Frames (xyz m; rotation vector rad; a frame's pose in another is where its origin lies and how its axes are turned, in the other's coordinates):
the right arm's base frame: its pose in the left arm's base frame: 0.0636 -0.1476 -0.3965 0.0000 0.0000 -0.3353
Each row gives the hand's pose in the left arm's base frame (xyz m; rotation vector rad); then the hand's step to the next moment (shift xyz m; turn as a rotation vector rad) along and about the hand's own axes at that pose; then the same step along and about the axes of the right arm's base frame.
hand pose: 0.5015 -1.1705 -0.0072 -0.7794 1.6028 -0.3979
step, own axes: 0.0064 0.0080 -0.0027 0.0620 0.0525 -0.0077
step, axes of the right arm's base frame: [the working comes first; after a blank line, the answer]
step, axes of the left arm's base frame: -0.0048 0.0009 -0.0094 -0.0225 -0.0061 -0.0782

-0.0049 -0.0008 -0.0094 -0.0193 -0.0132 -0.0782
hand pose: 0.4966 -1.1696 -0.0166 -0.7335 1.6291 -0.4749
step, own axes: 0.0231 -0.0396 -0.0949 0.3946 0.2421 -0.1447
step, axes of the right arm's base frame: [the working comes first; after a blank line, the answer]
step, axes of the left arm's base frame: -0.0866 -0.0532 0.0280 -0.2186 -0.1136 -0.4178

-0.0643 -0.0787 0.0280 -0.1690 -0.1792 -0.4178
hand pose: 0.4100 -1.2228 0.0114 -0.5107 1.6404 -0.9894
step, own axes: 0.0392 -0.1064 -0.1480 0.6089 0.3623 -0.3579
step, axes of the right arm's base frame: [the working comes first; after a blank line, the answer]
step, axes of the left arm's base frame: -0.1678 -0.0384 0.0716 -0.4654 -0.1354 -0.6286

-0.1458 -0.0915 0.0716 -0.3949 -0.2810 -0.6286
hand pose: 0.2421 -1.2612 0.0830 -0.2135 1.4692 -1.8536
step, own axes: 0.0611 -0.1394 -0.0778 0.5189 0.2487 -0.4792
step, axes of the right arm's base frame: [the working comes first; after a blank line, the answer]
step, axes of the left arm's base frame: -0.1481 0.0295 0.0801 -0.5191 0.0221 -0.5392

-0.1495 -0.0209 0.0801 -0.4975 -0.1499 -0.5392
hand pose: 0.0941 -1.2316 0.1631 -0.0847 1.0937 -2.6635
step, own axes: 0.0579 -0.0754 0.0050 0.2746 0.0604 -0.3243
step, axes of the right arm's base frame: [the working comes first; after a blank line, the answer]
step, axes of the left arm's base frame: -0.0714 0.0330 0.0536 -0.3009 0.1086 -0.2862

-0.0783 0.0076 0.0536 -0.3198 0.0036 -0.2862
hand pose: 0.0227 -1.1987 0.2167 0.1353 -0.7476 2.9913
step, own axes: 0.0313 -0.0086 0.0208 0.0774 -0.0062 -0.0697
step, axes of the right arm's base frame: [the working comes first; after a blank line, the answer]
step, axes of the left arm's base frame: -0.0290 -0.0012 0.0254 -0.0815 0.0408 -0.0508

-0.0270 -0.0107 0.0254 -0.0904 0.0117 -0.0508
